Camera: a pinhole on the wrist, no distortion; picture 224 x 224 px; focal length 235.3 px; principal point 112.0 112.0 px. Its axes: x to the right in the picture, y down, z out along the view. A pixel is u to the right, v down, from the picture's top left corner.
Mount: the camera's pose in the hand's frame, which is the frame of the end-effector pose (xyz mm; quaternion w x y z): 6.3 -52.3 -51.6 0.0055 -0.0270 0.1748 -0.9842
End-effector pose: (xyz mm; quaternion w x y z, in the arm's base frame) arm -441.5 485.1 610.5 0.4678 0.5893 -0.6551 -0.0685
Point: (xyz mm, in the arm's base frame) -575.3 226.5 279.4
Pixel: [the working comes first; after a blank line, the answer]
In the camera's frame: 9.8 -20.7 468.5

116.9 101.6
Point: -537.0 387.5 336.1
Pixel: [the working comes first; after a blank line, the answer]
In the camera's frame: 101.1 -28.8 319.5

186.4 90.8
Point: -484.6 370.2 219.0
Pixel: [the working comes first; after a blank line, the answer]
In the camera's frame: 146.2 68.8 391.7

199.8 153.3
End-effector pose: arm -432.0 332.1 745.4 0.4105 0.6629 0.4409 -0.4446
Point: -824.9 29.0 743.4
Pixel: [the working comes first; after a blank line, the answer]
In the camera's frame: 182.1 76.7 471.9

202.8 150.3
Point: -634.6 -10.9 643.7
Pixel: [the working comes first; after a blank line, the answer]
In the camera's frame: 52.6 -95.9 437.7

140.3 60.4
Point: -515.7 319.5 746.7
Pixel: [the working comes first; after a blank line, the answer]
In the camera's frame: 33.0 -6.2 83.5

205.0 94.5
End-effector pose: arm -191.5 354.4 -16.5 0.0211 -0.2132 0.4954 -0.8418
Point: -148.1 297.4 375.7
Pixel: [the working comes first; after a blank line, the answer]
In the camera's frame: -81.3 145.3 355.6

58.2 208.1
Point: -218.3 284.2 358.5
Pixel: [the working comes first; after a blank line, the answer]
In the camera's frame: -144.2 121.8 325.9

7.9 199.9
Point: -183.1 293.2 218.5
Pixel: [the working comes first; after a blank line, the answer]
In the camera's frame: -67.7 39.1 235.2

44.3 151.1
